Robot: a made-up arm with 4 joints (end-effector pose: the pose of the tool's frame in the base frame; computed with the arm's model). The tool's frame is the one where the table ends. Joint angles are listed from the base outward.
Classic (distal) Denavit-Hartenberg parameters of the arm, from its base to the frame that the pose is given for. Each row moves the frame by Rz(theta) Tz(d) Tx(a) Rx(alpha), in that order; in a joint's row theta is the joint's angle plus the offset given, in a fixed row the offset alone. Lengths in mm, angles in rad.
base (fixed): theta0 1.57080; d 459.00; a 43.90; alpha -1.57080
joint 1: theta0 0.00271; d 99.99; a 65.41; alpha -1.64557
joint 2: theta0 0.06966; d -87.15; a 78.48; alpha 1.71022
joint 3: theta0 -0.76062; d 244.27; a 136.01; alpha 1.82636
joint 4: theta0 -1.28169; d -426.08; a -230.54; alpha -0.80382
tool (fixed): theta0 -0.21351; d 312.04; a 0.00; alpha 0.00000
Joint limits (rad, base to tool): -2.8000..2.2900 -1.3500..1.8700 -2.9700..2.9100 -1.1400..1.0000
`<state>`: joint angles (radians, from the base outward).
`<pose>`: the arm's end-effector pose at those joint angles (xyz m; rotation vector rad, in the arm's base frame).
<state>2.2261 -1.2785 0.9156 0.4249</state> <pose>-0.5203 0.3119 0.8095 1.9313 -1.7094 -1.5465</pose>
Working (the frame after each row of the table, in the pose's form):
after base (fixed): 0.0000 0.0439 0.4590 -1.2092 -1.2092 1.2092
after joint 1: -0.1000 0.0039 0.4072 0.6546 0.7626 -1.4168
after joint 2: -0.1797 0.0513 0.3355 0.4913 -1.1218 -2.7146
after joint 3: -0.3924 0.1601 0.4806 -0.6307 2.9533 0.7581
after joint 4: -0.2913 0.1572 0.9544 1.6838 -1.8459 -1.4687

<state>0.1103 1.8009 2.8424 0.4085</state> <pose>-0.0272 0.7330 0.4793 -1.0591 2.2739 -0.1360</pose>
Working (the frame after each row of the table, in the pose's form):
after base (fixed): 0.0000 0.0439 0.4590 -1.2092 -1.2092 1.2092
after joint 1: -0.1000 0.1089 0.4516 2.1229 2.1319 -0.0408
after joint 2: -0.0317 0.0963 0.5462 -1.5199 0.1379 -0.3118
after joint 3: -0.0128 0.3518 0.4343 0.4826 1.9384 -0.3850
after joint 4: -0.2064 0.6832 0.7299 -0.8093 2.3694 -0.0480

